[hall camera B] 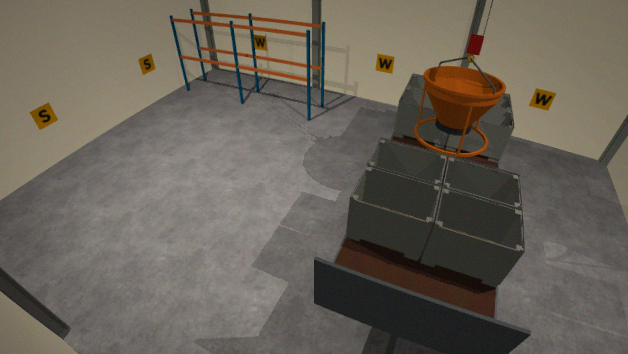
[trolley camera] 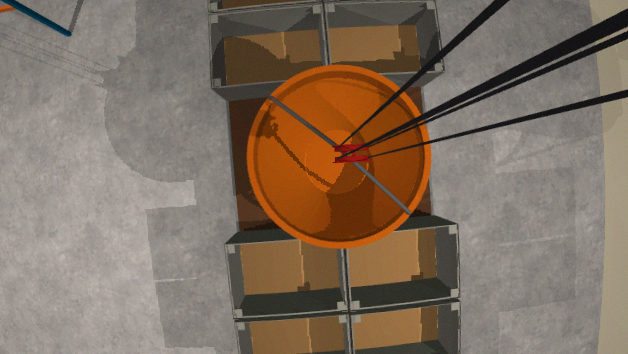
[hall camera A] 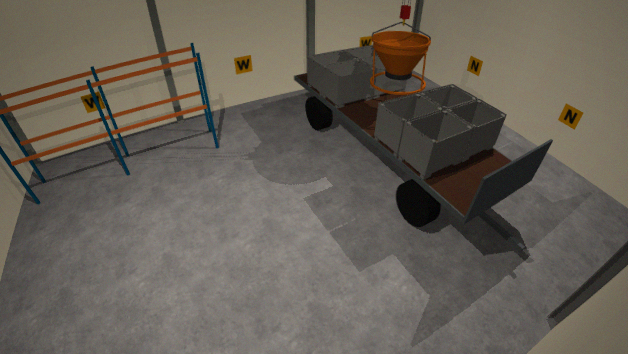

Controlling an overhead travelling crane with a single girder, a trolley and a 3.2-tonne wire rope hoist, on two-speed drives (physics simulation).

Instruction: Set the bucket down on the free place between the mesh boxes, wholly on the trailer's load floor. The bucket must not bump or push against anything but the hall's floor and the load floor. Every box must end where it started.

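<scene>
The orange bucket hangs upright in the air from the hook, which holds its bail. In the trolley camera the hook is hidden under the red block. The bucket is over the gap between the near mesh boxes and the far mesh boxes. Its foot ring shows whole, above the brown load floor. From above, its rim overlaps box edges on both sides and hides the ring. Exact clearances cannot be told.
The trailer's upright end board stands beyond the near boxes. A blue and orange rack stands by the W wall, away from the trailer. The N wall runs along the trailer's other side. Slanting ropes cross the trolley view.
</scene>
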